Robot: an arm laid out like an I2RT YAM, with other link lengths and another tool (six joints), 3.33 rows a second.
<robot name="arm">
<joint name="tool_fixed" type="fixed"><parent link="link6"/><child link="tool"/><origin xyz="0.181 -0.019 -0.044" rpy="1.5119 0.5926 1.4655"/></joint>
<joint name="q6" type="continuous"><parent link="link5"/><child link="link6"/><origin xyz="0.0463 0 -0.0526" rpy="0 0 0"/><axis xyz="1 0 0"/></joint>
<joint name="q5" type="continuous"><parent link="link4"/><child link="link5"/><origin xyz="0.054 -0.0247 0.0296" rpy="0 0 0"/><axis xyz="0 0 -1"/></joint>
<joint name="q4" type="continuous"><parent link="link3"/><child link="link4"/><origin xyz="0.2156 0.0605 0.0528" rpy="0 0 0"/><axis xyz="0 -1 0"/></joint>
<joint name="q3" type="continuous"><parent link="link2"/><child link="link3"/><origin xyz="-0.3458 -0.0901 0" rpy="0 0 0"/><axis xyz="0 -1 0"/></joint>
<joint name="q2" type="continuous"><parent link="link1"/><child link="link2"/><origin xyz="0.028 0.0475 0.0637" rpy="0 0 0"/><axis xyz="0 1 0"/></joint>
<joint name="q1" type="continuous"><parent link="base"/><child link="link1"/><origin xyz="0 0 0.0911" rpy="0 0 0"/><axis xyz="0 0 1"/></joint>
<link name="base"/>
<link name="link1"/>
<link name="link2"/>
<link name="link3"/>
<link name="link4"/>
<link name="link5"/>
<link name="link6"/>
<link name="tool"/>
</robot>
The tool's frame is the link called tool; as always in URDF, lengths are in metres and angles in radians. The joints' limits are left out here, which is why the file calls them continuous.
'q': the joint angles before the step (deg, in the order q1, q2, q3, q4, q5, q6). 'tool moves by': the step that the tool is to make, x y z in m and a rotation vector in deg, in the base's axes. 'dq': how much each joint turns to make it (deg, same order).
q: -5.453 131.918 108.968 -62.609 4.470 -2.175
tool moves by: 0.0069 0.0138 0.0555 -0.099 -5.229 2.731
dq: 1.747 -5.372 4.494 -4.576 -0.438 -0.940
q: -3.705 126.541 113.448 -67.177 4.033 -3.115
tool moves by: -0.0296 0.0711 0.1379 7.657 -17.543 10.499
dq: 4.789 -19.856 1.079 -3.581 -9.419 -2.905
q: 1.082 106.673 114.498 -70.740 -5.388 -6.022
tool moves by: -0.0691 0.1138 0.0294 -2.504 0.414 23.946
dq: 19.582 -6.236 -0.131 -7.439 0.174 -4.985
